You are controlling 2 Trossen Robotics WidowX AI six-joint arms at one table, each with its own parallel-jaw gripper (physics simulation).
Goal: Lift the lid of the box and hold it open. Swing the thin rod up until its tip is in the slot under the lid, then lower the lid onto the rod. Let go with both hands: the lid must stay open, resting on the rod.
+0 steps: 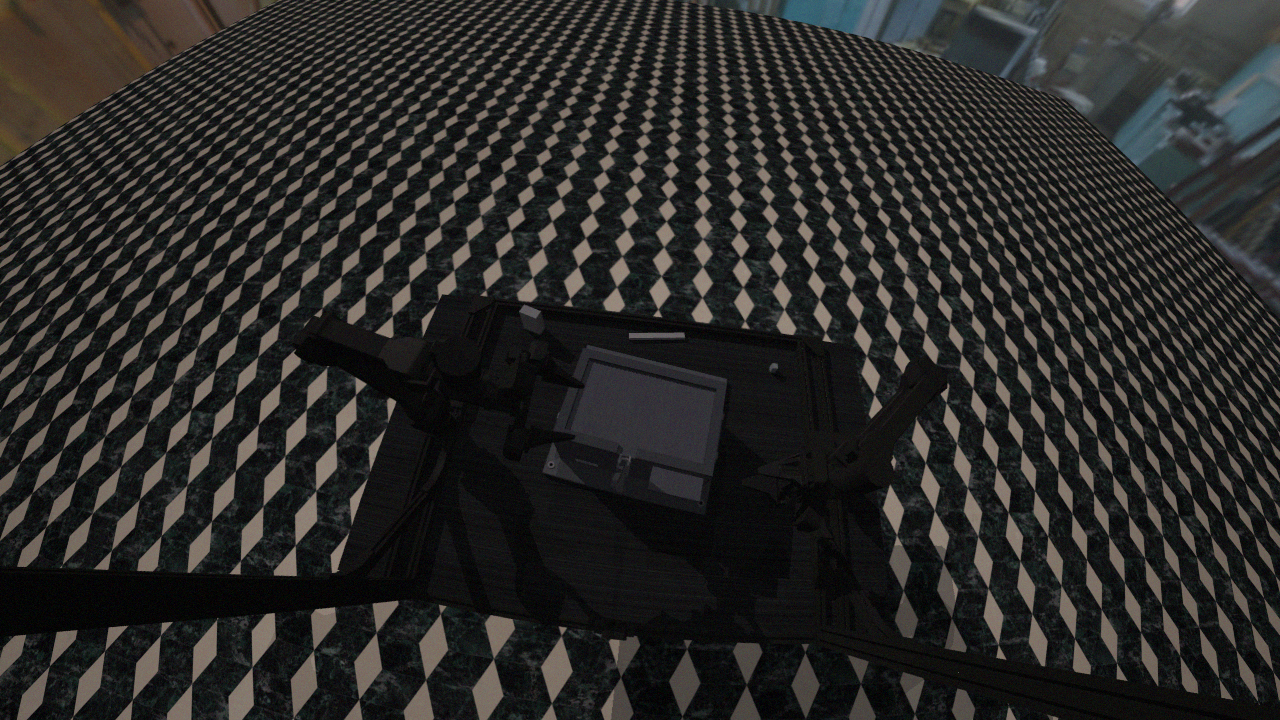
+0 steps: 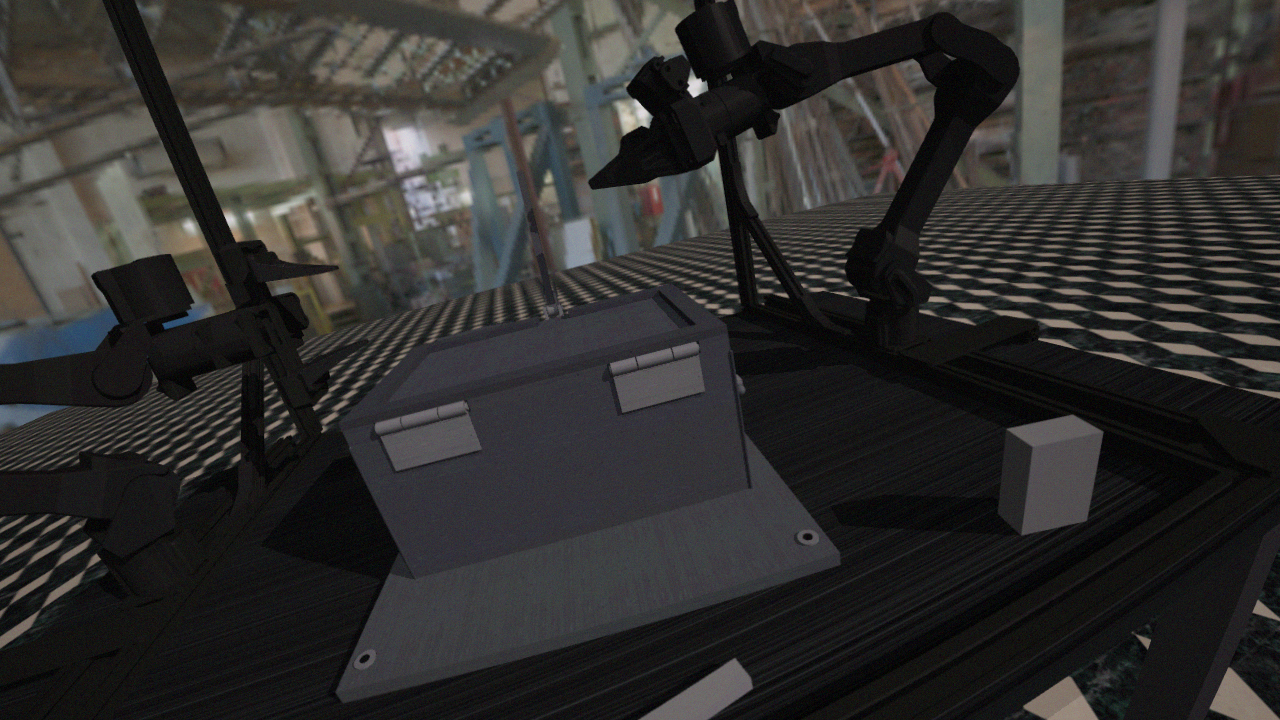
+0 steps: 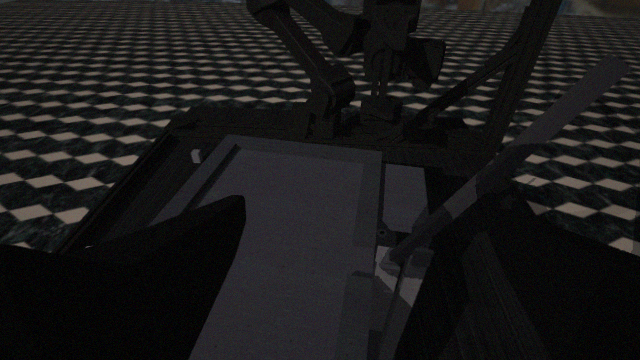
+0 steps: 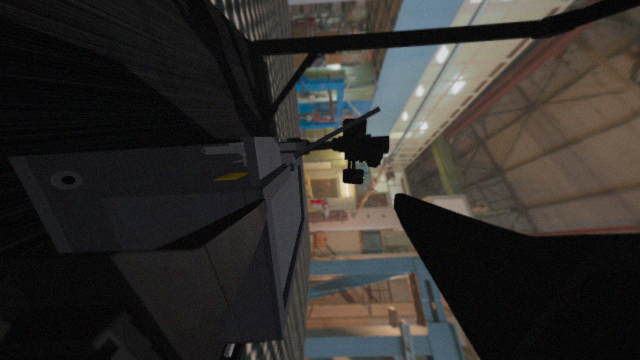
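Seen in the pictures: left gripper, fingertip midpoint: (image 1: 579,411) (image 2: 597,182) (image 3: 366,214) (image 4: 350,161); right gripper, fingertip midpoint: (image 1: 749,476) (image 2: 352,305) (image 3: 394,86) (image 4: 330,202); left arm's base at its link origin: (image 1: 442,424) (image 2: 893,340); right arm's base at its link origin: (image 2: 169,579) (image 3: 327,132).
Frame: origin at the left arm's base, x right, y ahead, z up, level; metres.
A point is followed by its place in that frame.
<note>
A grey box (image 1: 646,417) @(y 0.470, x -0.030, z 0.144 m) (image 2: 559,457) @(y 0.477, x -0.146, z 0.074 m) (image 4: 247,271) @(y 0.615, x -0.020, z 0.122 m) stands on a flat base plate (image 2: 602,593) @(y 0.476, x -0.219, z -0.007 m), with its lid (image 2: 552,343) @(y 0.453, x -0.052, z 0.144 m) (image 3: 301,232) @(y 0.470, x -0.010, z 0.145 m) down. Two hinges (image 2: 657,373) @(y 0.384, x -0.161, z 0.126 m) show on its back. A thin rod (image 2: 532,215) @(y 0.428, x 0.111, z 0.263 m) (image 4: 347,127) @(y 0.434, x 0.113, z 0.260 m) (image 3: 443,216) @(y 0.429, x 0.090, z 0.214 m) stands tilted up at the box's front side. My left gripper (image 1: 562,406) @(y 0.357, x 0.028, z 0.281 m) (image 2: 623,167) is open and empty, high over the lid's left edge. My right gripper (image 1: 766,475) @(y 0.653, x 0.086, z 0.215 m) (image 2: 297,293) is open and empty beside the box's front right corner, apart from it.
The box sits on a dark mat (image 1: 709,586) @(y 0.646, x 0.272, z -0.019 m). A white strip (image 1: 656,336) @(y 0.482, x -0.323, z -0.009 m) (image 2: 702,696) @(y 0.438, x -0.320, z -0.009 m) lies behind the box, and a small pale block (image 1: 532,319) (image 3: 196,156) at the mat's back left. A thin tripod stand (image 2: 745,236) @(y 0.024, x 0.345, z 0.138 m) rises behind the left arm.
</note>
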